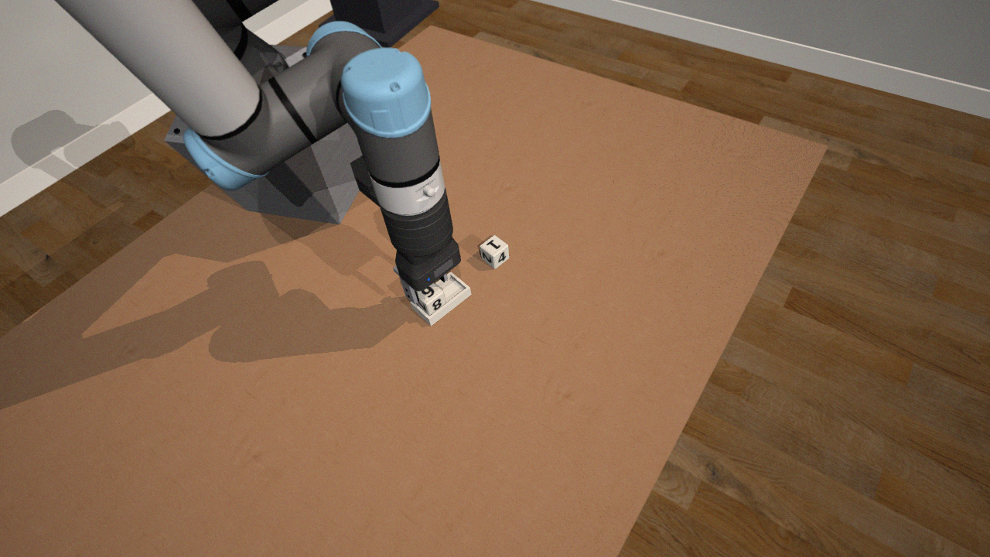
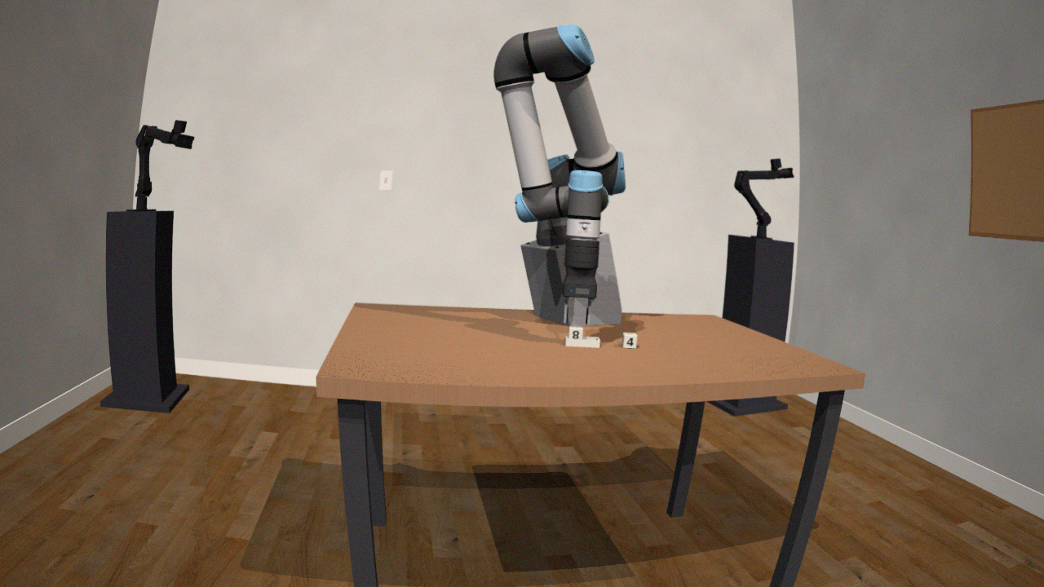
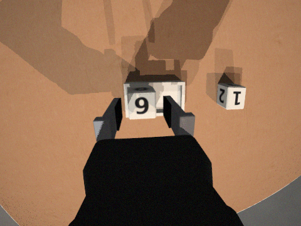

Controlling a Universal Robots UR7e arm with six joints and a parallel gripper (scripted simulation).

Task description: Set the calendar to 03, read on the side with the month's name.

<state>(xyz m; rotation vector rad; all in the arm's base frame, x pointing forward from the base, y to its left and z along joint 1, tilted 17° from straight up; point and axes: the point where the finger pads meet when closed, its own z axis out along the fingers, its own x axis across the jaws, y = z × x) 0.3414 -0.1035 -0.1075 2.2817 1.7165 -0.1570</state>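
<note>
Right now the white tray is 6 cm below my hand, 2 cm to the left of it and 1 cm ahead of it.
</note>
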